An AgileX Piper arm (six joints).
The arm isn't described. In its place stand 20 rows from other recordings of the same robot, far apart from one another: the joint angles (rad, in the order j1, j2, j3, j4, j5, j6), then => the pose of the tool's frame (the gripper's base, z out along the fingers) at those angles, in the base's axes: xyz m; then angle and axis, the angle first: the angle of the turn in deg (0 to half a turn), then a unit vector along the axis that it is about.
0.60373 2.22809 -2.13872 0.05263 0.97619 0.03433 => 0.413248 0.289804 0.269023 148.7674 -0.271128 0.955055 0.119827
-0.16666 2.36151 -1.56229 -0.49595 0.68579 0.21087 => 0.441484 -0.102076 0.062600 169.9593 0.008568 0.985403 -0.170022
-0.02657 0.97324 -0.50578 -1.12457 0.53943 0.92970 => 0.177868 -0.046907 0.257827 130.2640 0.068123 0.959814 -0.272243
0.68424 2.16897 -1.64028 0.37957 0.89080 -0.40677 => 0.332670 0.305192 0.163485 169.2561 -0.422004 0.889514 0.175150
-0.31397 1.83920 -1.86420 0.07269 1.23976 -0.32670 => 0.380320 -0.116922 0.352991 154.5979 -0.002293 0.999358 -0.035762
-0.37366 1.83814 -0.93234 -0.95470 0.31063 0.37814 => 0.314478 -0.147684 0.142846 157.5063 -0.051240 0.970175 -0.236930
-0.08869 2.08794 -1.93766 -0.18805 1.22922 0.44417 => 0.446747 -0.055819 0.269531 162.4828 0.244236 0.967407 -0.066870
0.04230 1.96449 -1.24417 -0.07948 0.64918 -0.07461 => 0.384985 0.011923 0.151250 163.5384 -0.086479 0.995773 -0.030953
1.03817 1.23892 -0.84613 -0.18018 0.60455 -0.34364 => 0.133075 0.207507 0.277047 141.6578 -0.679184 0.732628 0.044337
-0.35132 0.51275 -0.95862 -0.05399 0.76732 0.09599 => 0.060902 -0.025953 0.420508 104.6819 0.215337 0.967423 -0.133125
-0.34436 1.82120 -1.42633 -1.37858 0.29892 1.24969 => 0.399973 -0.171396 0.300826 117.6593 0.202679 0.936030 -0.287695
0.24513 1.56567 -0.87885 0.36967 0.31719 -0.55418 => 0.301178 0.085914 0.211600 141.5895 -0.240203 0.968609 0.064025
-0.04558 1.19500 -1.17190 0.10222 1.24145 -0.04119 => 0.216138 -0.001062 0.354271 157.2516 0.009084 0.999035 0.042969
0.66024 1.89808 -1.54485 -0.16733 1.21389 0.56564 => 0.311719 0.224067 0.243811 170.5025 -0.072900 0.996570 -0.039160
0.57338 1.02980 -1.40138 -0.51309 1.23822 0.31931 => 0.159480 0.052724 0.461687 127.0752 -0.108583 0.991225 -0.075388
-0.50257 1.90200 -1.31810 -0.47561 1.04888 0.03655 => 0.303119 -0.207824 0.194062 175.9234 -0.148176 -0.967887 0.203072
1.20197 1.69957 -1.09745 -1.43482 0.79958 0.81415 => 0.188097 0.307326 0.254819 120.4802 -0.611502 0.757227 -0.229506
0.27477 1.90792 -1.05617 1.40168 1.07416 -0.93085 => 0.313555 0.170330 0.179295 171.8370 -0.116533 0.841655 0.527291
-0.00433 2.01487 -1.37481 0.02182 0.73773 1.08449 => 0.406313 -0.000424 0.161018 166.7411 0.522262 0.849068 0.079534
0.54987 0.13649 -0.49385 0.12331 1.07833 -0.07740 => 0.008033 0.016492 0.274029 129.8544 -0.301783 0.935731 0.182576
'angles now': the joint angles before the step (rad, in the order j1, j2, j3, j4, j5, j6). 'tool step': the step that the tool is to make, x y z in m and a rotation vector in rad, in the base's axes. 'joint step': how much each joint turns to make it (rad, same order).
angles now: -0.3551, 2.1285, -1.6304, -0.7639, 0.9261, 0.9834
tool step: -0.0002, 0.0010, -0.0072, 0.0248, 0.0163, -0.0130
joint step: 0.0000, 0.0133, 0.0001, 0.0241, 0.0109, -0.0046
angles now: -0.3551, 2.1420, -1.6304, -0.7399, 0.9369, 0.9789
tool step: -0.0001, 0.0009, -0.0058, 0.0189, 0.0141, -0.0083
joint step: 0.0002, 0.0109, 0.0001, 0.0182, 0.0081, -0.0050
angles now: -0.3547, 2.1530, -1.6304, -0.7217, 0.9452, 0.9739
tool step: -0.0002, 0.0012, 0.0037, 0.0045, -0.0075, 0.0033
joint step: 0.0011, -0.0090, -0.0003, 0.0097, -0.0003, -0.0076
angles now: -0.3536, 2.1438, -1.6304, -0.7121, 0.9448, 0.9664
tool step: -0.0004, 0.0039, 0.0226, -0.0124, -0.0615, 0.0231
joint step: 0.0052, -0.0508, 0.0001, 0.0077, -0.0217, -0.0100
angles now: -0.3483, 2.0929, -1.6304, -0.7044, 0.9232, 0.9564
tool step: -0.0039, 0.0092, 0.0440, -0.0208, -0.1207, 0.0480
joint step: 0.0102, -0.0997, 0.0000, 0.0231, -0.0433, -0.0247
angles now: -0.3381, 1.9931, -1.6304, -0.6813, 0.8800, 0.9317
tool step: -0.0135, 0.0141, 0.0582, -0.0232, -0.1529, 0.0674
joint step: 0.0102, -0.1362, 0.0003, 0.0496, -0.0506, -0.0517
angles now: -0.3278, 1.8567, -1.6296, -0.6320, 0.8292, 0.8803
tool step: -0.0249, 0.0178, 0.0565, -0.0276, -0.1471, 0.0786
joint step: 0.0090, -0.1505, 0.0155, 0.0646, -0.0510, -0.0708
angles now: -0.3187, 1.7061, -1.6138, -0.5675, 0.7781, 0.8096
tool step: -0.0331, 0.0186, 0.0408, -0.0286, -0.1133, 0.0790
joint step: 0.0051, -0.1516, 0.0527, 0.0694, -0.0526, -0.0794
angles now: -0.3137, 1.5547, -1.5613, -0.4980, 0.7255, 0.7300
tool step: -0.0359, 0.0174, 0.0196, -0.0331, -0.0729, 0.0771
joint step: 0.0002, -0.1498, 0.1034, 0.0655, -0.0644, -0.0850
